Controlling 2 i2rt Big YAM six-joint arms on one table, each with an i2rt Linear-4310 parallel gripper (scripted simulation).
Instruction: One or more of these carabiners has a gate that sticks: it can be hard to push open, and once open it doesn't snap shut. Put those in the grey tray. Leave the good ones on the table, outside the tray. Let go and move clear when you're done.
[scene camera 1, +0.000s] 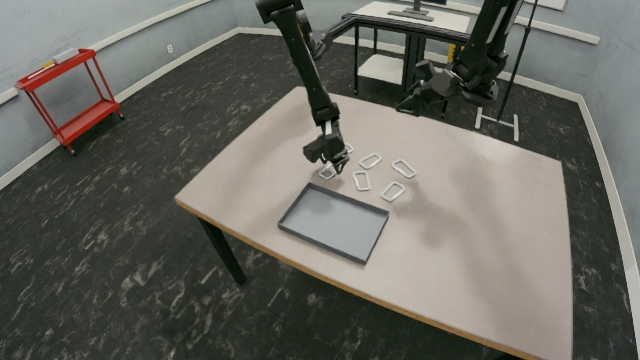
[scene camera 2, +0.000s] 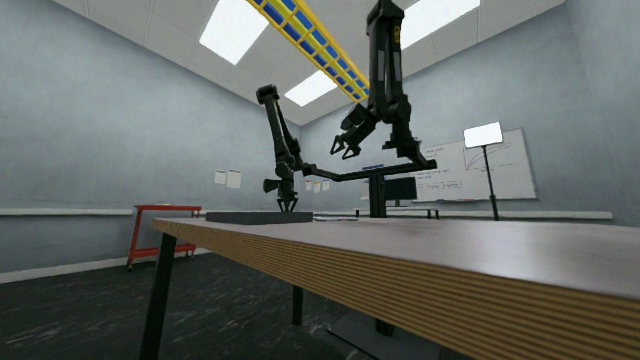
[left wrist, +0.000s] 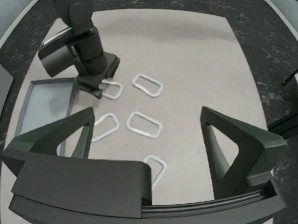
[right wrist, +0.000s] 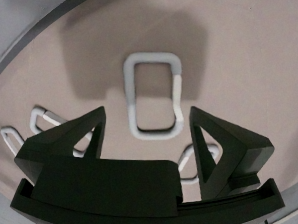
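Note:
The left wrist view shows me my right gripper, which is visible elsewhere in the pictures too. A grey tray can be seen in the pictures, and so can my left gripper.

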